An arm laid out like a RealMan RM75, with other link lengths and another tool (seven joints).
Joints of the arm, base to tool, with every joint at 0 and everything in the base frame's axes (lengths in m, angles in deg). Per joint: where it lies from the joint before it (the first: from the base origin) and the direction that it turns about. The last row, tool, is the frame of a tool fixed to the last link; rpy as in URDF.
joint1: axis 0 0 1 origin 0 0 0.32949
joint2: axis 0 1 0 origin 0 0 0
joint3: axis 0 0 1 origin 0 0 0.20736
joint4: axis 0 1 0 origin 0 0 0
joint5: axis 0 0 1 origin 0 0 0.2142
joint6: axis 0 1 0 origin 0 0 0
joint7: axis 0 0 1 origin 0 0 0.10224
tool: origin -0.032 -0.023 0.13 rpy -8.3 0 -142.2
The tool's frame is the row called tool.
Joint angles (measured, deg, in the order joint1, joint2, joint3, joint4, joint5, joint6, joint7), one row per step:
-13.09, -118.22, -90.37, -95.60, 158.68, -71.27, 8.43
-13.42, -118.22, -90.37, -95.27, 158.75, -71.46, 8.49
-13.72, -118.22, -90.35, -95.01, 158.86, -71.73, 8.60
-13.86, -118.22, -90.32, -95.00, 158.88, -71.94, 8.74
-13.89, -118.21, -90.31, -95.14, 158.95, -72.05, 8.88
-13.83, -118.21, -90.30, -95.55, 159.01, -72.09, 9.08
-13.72, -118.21, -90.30, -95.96, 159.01, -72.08, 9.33
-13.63, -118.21, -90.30, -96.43, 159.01, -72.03, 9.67
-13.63, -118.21, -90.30, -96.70, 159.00, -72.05, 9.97
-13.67, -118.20, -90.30, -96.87, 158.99, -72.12, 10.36
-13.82, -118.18, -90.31, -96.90, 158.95, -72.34, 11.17
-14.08, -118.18, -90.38, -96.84, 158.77, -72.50, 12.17
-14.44, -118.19, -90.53, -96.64, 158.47, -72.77, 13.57
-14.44, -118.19, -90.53, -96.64, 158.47, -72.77, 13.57
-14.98, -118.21, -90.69, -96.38, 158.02, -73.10, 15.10
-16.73, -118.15, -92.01, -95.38, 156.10, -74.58, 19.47
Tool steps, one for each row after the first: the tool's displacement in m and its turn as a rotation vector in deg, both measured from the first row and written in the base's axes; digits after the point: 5 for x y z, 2 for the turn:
-0.00015, 0.00009, -0.00070, -0.30, 0.17, 0.05
-0.00034, -0.00005, -0.00123, -0.65, 0.42, 0.07
0.00009, -0.00017, -0.00142, -0.90, 0.56, -0.04
0.00056, 0.00002, -0.00090, -0.96, 0.72, -0.22
0.00200, 0.00070, 0.00025, -0.89, 0.85, -0.63
0.00337, 0.00132, 0.00132, -0.81, 0.94, -1.07
0.00522, 0.00235, 0.00262, -0.71, 1.07, -1.66
0.00654, 0.00303, 0.00335, -0.75, 1.20, -2.09
0.00746, 0.00353, 0.00390, -0.90, 1.40, -2.51
0.00807, 0.00388, 0.00419, -1.43, 1.86, -3.11
0.00932, 0.00480, 0.00413, -2.05, 2.25, -3.90
0.01047, 0.00567, 0.00375, -2.96, 2.74, -4.85
0.01047, 0.00567, 0.00375, -2.96, 2.74, -4.85
0.01276, 0.00694, 0.00276, -4.05, 3.16, -6.00
0.01816, 0.00992, 0.00133, -7.08, 3.75, -8.67

